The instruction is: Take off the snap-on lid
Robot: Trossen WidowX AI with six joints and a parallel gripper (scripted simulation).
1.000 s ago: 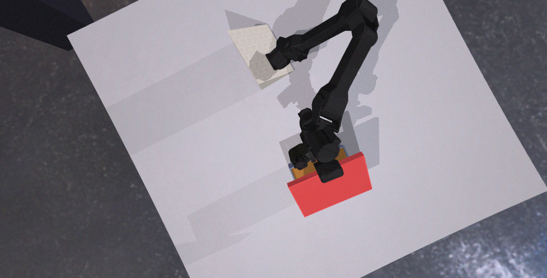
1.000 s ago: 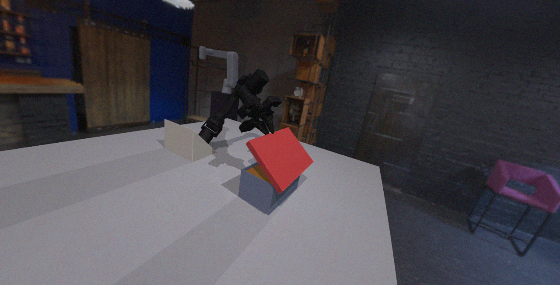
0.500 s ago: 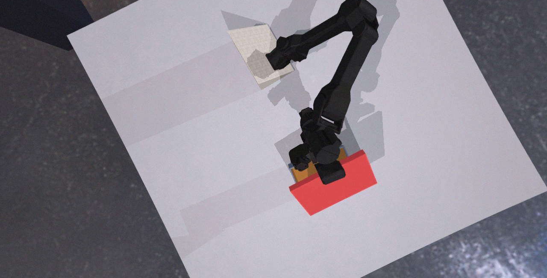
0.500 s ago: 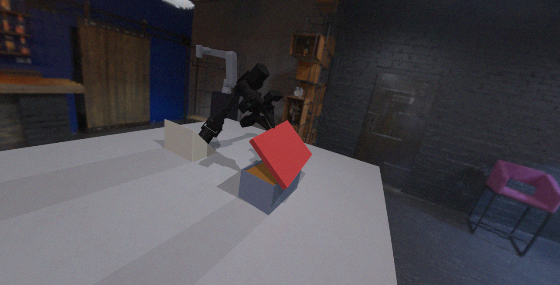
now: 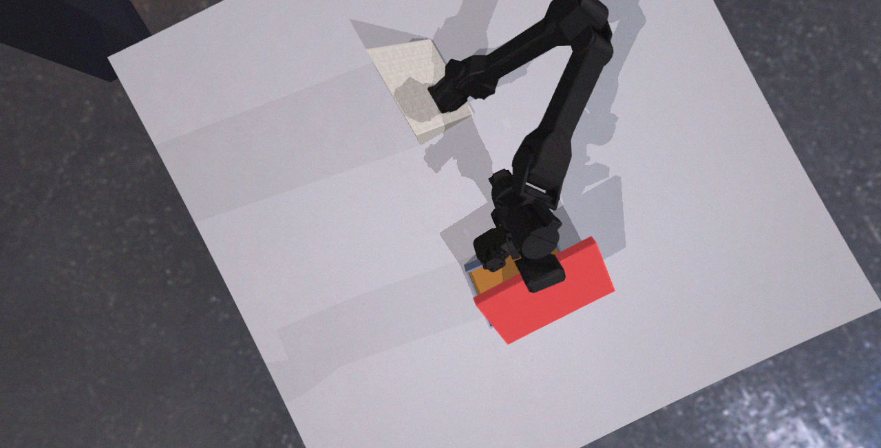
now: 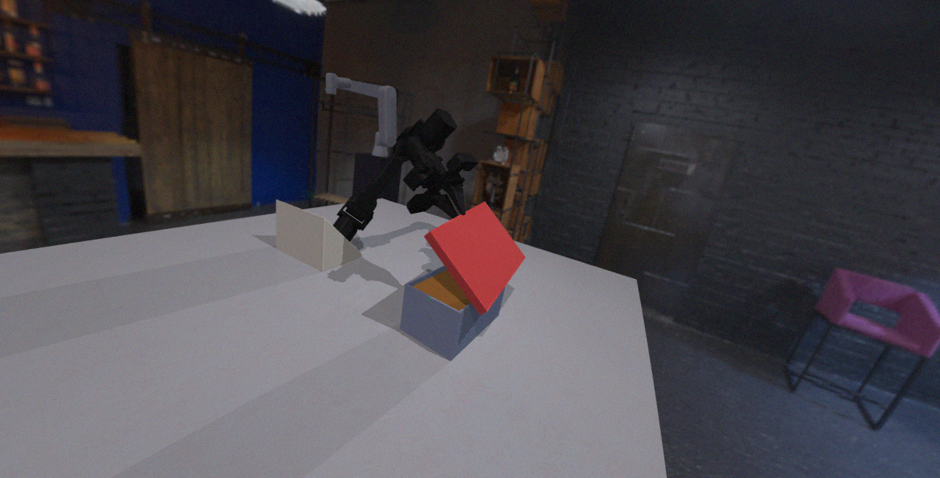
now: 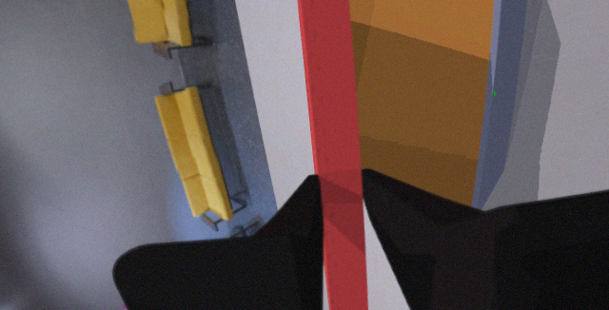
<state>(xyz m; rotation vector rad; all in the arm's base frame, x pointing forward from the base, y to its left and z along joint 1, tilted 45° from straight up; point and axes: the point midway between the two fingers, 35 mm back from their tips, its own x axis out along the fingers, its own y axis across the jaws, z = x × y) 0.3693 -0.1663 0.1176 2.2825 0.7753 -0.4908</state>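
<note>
Right now my gripper tip is 6 cm short of the red lid and 5 cm above it. Also, from my gripper tip: blue-grey storage box: 3 cm ahead, 2 cm to the right, 18 cm below.
</note>
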